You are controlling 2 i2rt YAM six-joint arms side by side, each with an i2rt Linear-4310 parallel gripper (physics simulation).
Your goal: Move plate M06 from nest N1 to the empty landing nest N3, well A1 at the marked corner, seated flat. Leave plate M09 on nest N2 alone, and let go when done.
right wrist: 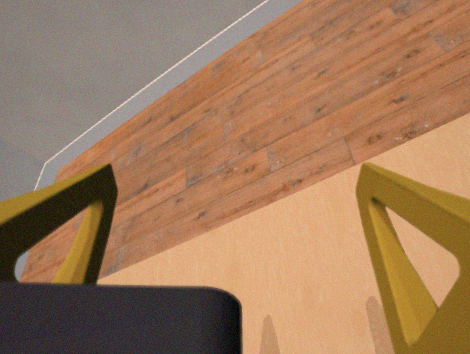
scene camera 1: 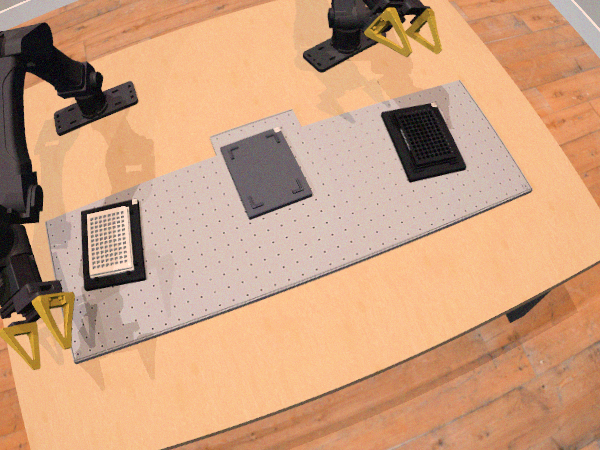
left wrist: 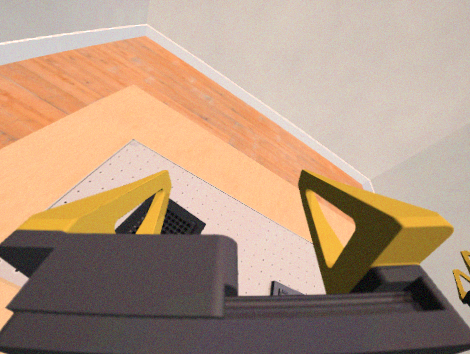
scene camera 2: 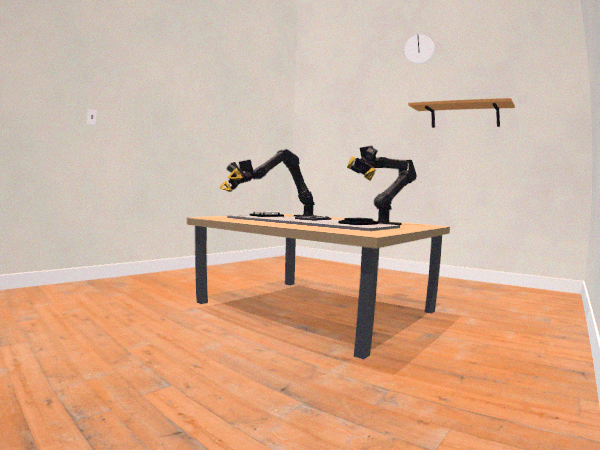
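A white well plate (scene camera 1: pixel 109 242) lies on a black nest (scene camera 1: pixel 140 255) at the left of scene camera 1. A black well plate (scene camera 1: pixel 427 135) (left wrist: pixel 181 221) lies on another black nest (scene camera 1: pixel 404 157) at the right. Plate and nest labels cannot be read. The empty grey landing nest (scene camera 1: pixel 267 172) (left wrist: pixel 286 290) is between them, with corner brackets and a white mark at its upper right corner. My left gripper (scene camera 1: pixel 423 52) (scene camera 2: pixel 360 168) (left wrist: pixel 234 177) is open and empty, raised behind the black plate. My right gripper (scene camera 1: pixel 53 358) (scene camera 2: pixel 230 180) (right wrist: pixel 236 176) is open and empty, raised beyond the white plate's near left side.
A perforated grey board (scene camera 1: pixel 340 220) (left wrist: pixel 255 245) carries the three nests and lies on the wooden table (scene camera 1: pixel 350 320) (right wrist: pixel 300 250). The arm bases (scene camera 1: pixel 120 97) (scene camera 1: pixel 320 57) are fixed behind the board. A wall shelf (scene camera 2: pixel 460 104) is behind the table.
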